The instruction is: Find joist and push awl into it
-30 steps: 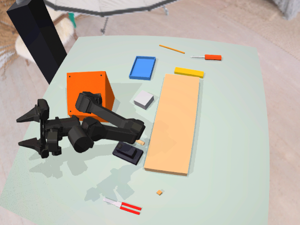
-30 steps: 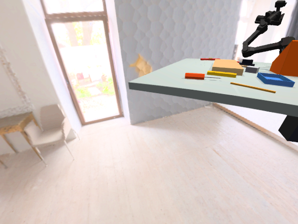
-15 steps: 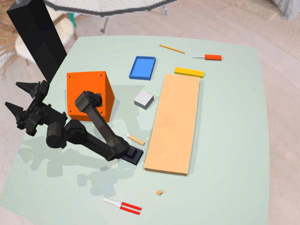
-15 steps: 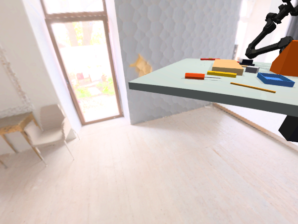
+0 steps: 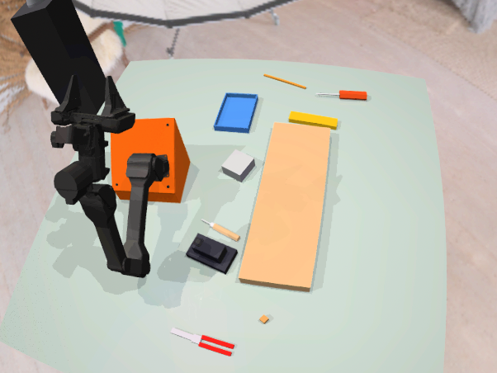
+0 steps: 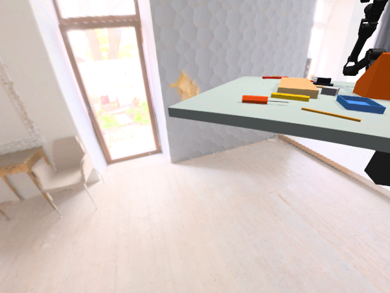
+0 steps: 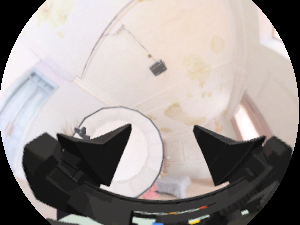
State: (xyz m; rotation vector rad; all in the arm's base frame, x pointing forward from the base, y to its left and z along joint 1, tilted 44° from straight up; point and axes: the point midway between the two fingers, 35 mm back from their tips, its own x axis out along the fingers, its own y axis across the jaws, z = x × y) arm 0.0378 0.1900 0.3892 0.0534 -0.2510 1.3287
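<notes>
Right now my gripper tip is 51 cm above the stud finder, 13 cm short of it and 10 cm to the left of it. Round my gripper tip: small tan cube: 55 cm below, 29 cm to the right, 29 cm ahead; grey block: 54 cm below, 20 cm ahead, 17 cm to the left; awl: 55 cm below, 15 cm ahead, 2 cm to the right.
</notes>
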